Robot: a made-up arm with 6 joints. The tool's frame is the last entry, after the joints.
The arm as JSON. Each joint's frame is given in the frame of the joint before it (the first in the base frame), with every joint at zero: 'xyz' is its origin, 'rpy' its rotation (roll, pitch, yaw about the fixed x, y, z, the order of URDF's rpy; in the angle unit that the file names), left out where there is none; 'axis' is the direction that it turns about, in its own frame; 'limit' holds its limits. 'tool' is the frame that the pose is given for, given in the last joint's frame.
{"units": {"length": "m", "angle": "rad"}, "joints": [
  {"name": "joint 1", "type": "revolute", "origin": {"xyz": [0.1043, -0.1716, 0.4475]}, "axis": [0.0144, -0.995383, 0.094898], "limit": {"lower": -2.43, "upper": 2.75}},
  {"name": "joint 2", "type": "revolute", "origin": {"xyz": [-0.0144, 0.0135, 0.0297]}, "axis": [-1.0, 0.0, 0.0], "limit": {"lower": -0.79, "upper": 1.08}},
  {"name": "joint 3", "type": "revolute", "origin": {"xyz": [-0.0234, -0.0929, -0.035]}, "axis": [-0.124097, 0.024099, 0.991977], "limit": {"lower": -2.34, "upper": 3.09}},
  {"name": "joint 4", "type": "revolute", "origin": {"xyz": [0.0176, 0.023, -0.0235]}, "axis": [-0.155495, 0.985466, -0.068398], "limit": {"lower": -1.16, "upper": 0.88}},
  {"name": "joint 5", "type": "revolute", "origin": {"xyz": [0.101, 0.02, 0.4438]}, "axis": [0.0, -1.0, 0.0], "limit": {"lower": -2.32, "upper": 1.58}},
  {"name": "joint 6", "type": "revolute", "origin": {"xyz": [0.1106, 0.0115, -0.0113]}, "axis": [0.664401, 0.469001, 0.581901], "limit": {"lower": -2.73, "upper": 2.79}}
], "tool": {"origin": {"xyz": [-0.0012, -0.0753, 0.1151], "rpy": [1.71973, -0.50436, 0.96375]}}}
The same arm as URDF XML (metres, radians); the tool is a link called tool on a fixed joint. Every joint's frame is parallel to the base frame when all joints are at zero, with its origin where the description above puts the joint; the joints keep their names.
<robot name="arm">
  <joint name="joint 1" type="revolute">
    <parent link="base_link"/>
    <child link="link1"/>
    <origin xyz="0.1043 -0.1716 0.4475"/>
    <axis xyz="0.0144 -0.995383 0.094898"/>
    <limit lower="-2.43" upper="2.75"/>
  </joint>
  <joint name="joint 2" type="revolute">
    <parent link="link1"/>
    <child link="link2"/>
    <origin xyz="-0.0144 0.0135 0.0297"/>
    <axis xyz="-1 0 0"/>
    <limit lower="-0.79" upper="1.08"/>
  </joint>
  <joint name="joint 3" type="revolute">
    <parent link="link2"/>
    <child link="link3"/>
    <origin xyz="-0.0234 -0.0929 -0.035"/>
    <axis xyz="-0.124097 0.024099 0.991977"/>
    <limit lower="-2.34" upper="3.09"/>
  </joint>
  <joint name="joint 4" type="revolute">
    <parent link="link3"/>
    <child link="link4"/>
    <origin xyz="0.0176 0.023 -0.0235"/>
    <axis xyz="-0.155495 0.985466 -0.068398"/>
    <limit lower="-1.16" upper="0.88"/>
  </joint>
  <joint name="joint 5" type="revolute">
    <parent link="link4"/>
    <child link="link5"/>
    <origin xyz="0.101 0.02 0.4438"/>
    <axis xyz="0 -1 0"/>
    <limit lower="-2.32" upper="1.58"/>
  </joint>
  <joint name="joint 6" type="revolute">
    <parent link="link5"/>
    <child link="link6"/>
    <origin xyz="0.1106 0.0115 -0.0113"/>
    <axis xyz="0.664401 0.469001 0.581901"/>
    <limit lower="-2.73" upper="2.79"/>
  </joint>
  <joint name="tool_fixed" type="fixed">
    <parent link="link6"/>
    <child link="tool"/>
    <origin xyz="-0.0012 -0.0753 0.1151" rpy="1.7197 -0.5044 0.9637"/>
  </joint>
  <link name="base_link"/>
  <link name="link1"/>
  <link name="link2"/>
  <link name="link3"/>
  <link name="link4"/>
  <link name="link5"/>
  <link name="link6"/>
  <link name="tool"/>
</robot>

